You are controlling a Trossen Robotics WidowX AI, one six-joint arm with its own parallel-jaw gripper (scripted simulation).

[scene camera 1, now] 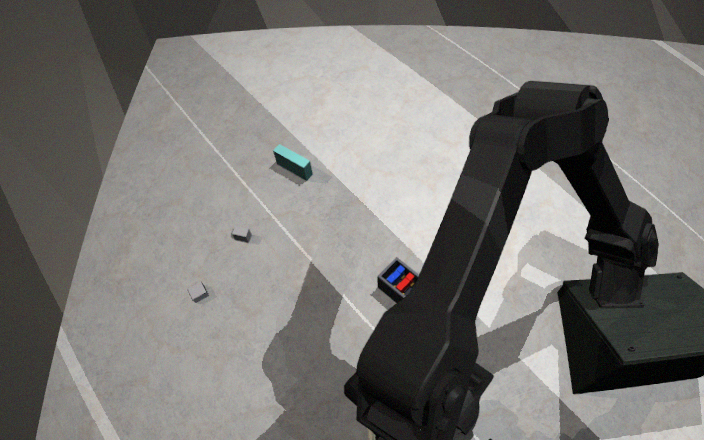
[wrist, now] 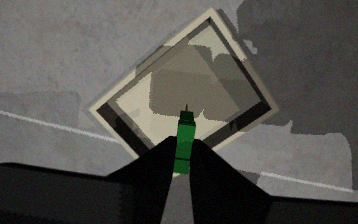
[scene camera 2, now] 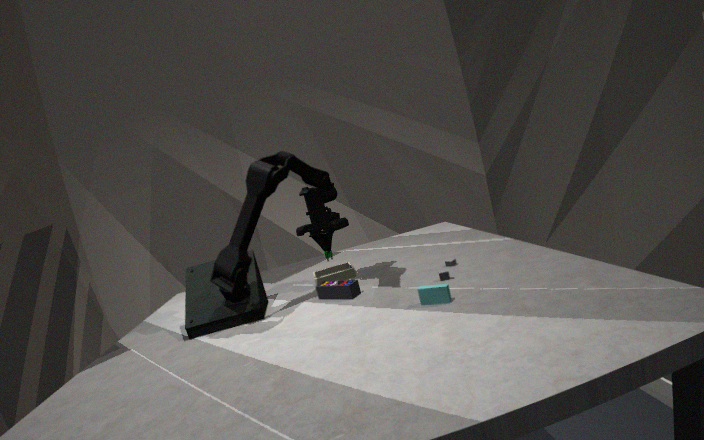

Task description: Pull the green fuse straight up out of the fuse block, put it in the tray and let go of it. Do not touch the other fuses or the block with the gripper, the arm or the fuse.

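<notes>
Scene camera 1 shows a teal block (scene camera 1: pixel 287 159). Scene camera 2 shows my gripper (scene camera 2: pixel 328 252). In the wrist view my gripper (wrist: pixel 183 145) is visible again, with a green fuse (wrist: pixel 186 130) and a cream tray (wrist: pixel 203 66). The teal block is out of frame in the wrist view. My gripper holds the green fuse.
</notes>
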